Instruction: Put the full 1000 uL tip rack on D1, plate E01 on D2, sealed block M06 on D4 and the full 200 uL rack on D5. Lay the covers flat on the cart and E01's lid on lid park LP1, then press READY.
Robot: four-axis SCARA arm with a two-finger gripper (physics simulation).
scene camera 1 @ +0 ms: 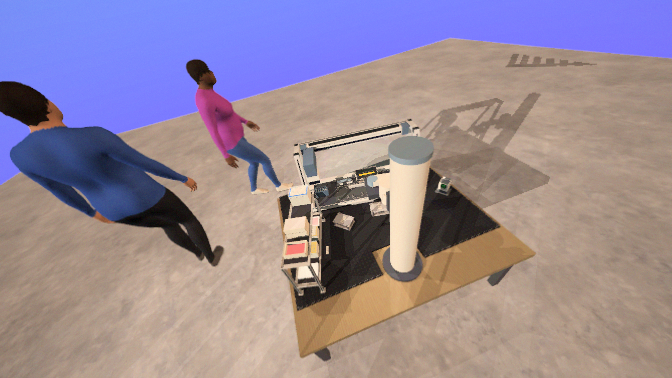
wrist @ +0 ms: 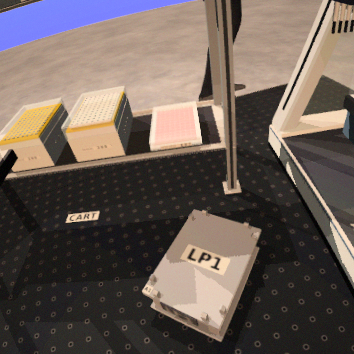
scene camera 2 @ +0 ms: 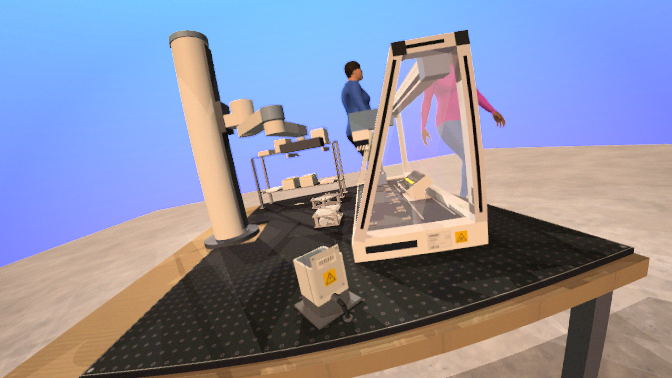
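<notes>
My gripper (scene camera 2: 309, 151) is open and empty, in line with the cart's upper shelf in scene camera 2. A black finger shows at the wrist view's left edge. On the cart's (wrist: 230, 100) lower shelf stand a yellow-topped tip rack (wrist: 32, 122), a white-topped tip rack (wrist: 97, 112) with a yellow band, both in clear covers, and a pink plate (wrist: 175, 125). Scene camera 1 shows a blue-rimmed box (scene camera 1: 299, 195), a white box (scene camera 1: 296, 227) and a red-topped item (scene camera 1: 295, 249) on top. Lid park LP1 (wrist: 200, 290) (scene camera 1: 344, 220) bears no lid. Rack and plate identities are not readable.
The arm column (scene camera 1: 409, 215) (scene camera 2: 207, 140) stands on the table. The framed deck machine (scene camera 2: 420, 240) stands beyond LP1, and stand RG (scene camera 2: 327, 216) (scene camera 1: 378, 209) is near it. A small green-faced box (scene camera 1: 444, 185) stands at the far side. Two people (scene camera 1: 220, 120) (scene camera 1: 90, 170) are near the table.
</notes>
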